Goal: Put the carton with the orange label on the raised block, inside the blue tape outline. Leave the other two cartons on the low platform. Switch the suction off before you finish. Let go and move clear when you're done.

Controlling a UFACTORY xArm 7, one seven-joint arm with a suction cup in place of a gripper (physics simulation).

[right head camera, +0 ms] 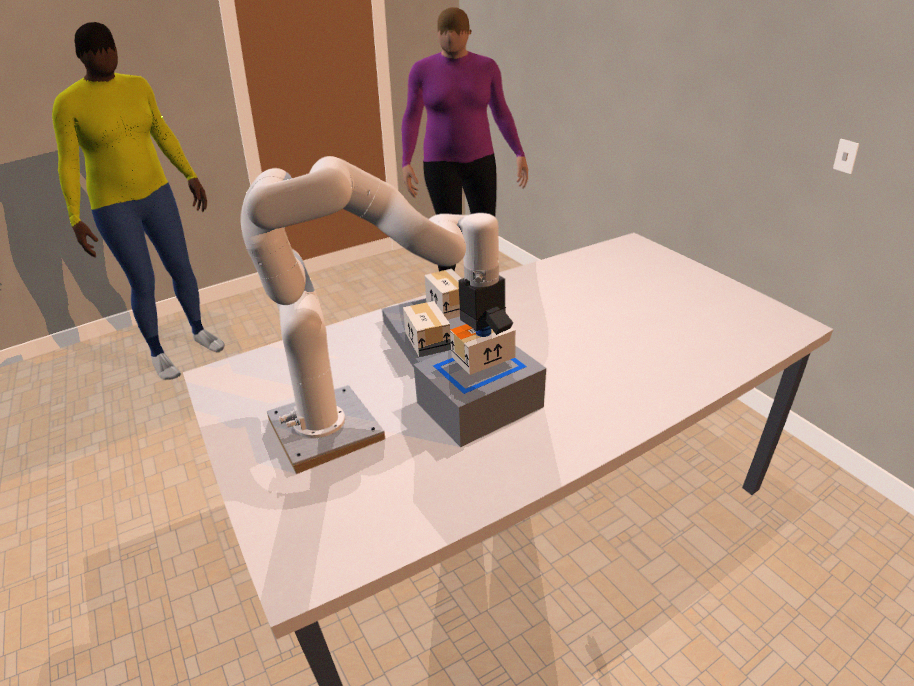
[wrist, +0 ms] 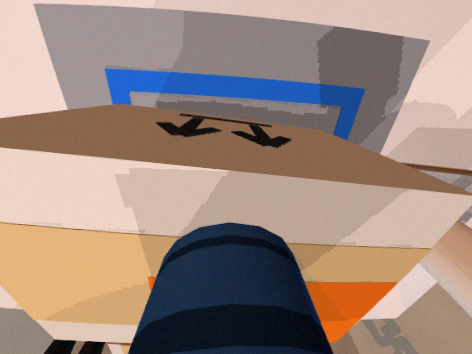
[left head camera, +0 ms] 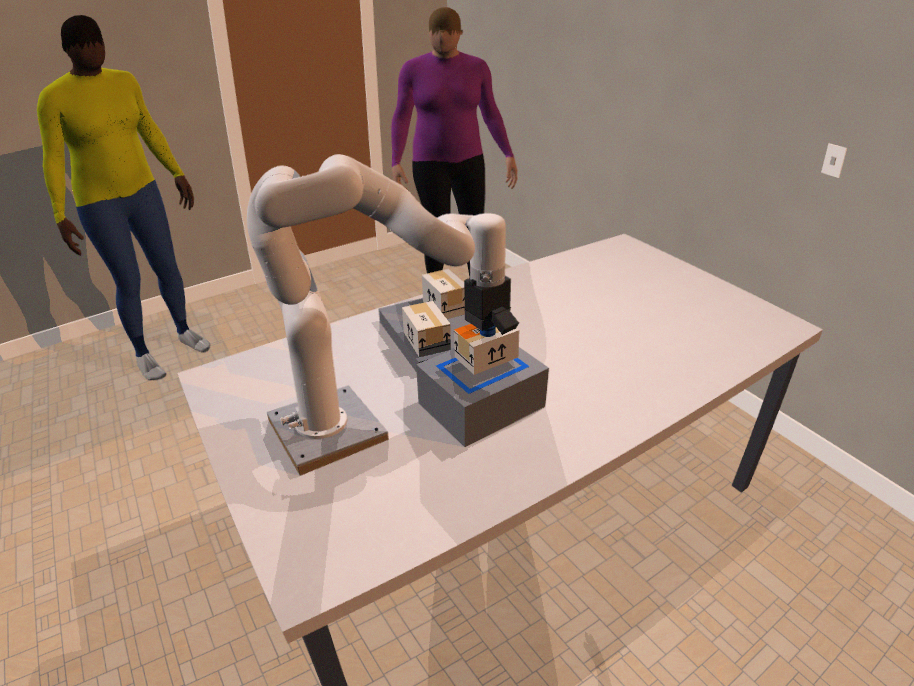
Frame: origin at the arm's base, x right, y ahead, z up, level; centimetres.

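Seen in the pictures: hand at its tool point: (right head camera: pixel 483 337) (wrist: pixel 229 238) (left head camera: pixel 487 337); arm's base at its link origin: (right head camera: pixel 319 421) (left head camera: pixel 321 422).
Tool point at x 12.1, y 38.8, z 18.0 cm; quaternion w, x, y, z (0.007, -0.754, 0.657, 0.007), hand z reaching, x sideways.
Note:
Pixels of each thing's top centre, then the offset from my tool point to it. "spot": a spot on its surface instead. Level surfaces: height alone.
- orange-label carton at its top centre: (wrist: pixel 208 297) (right head camera: pixel 482 329) (left head camera: pixel 486 329) dx -1.1, dy +0.5, dz +1.4 cm
- raised block at its top centre: (wrist: pixel 234 168) (right head camera: pixel 479 366) (left head camera: pixel 482 366) dx -1.1, dy -0.5, dz -8.7 cm
- blue tape outline at a spot on its surface: (wrist: pixel 230 86) (right head camera: pixel 497 377) (left head camera: pixel 500 377) spot: dx +4.9, dy +0.7, dz -8.6 cm
- low platform at its top centre: (left head camera: pixel 435 323) (right head camera: pixel 437 323) dx -35.0, dy +4.6, dz -15.9 cm
- table at its surface level: dz -20.7 cm
The orange-label carton (left head camera: pixel 496 357) (right head camera: pixel 488 355) (wrist: pixel 75 185) hangs upright from my suction cup (left head camera: pixel 488 330) (right head camera: pixel 483 331) (wrist: pixel 230 280), which is on its top face and partly hides the label in the wrist view. The carton appears a little above the raised block (left head camera: pixel 505 409) (right head camera: pixel 502 407) (wrist: pixel 250 45), over the area inside the blue tape outline (left head camera: pixel 499 378) (right head camera: pixel 496 378) (wrist: pixel 230 86). Its underside is hidden, and so is part of the tape. Two other cartons, a nearer one (left head camera: pixel 424 319) (right head camera: pixel 424 317) and a farther one (left head camera: pixel 441 283) (right head camera: pixel 442 282), stand on the low platform (left head camera: pixel 394 324) (right head camera: pixel 397 322).
The nearer platform carton stands close beside the held carton. The arm's base plate (left head camera: pixel 354 424) (right head camera: pixel 352 424) is on the table (left head camera: pixel 627 354) (right head camera: pixel 634 354), left of the raised block. Two people (left head camera: pixel 110 140) (left head camera: pixel 450 110) stand behind the table.

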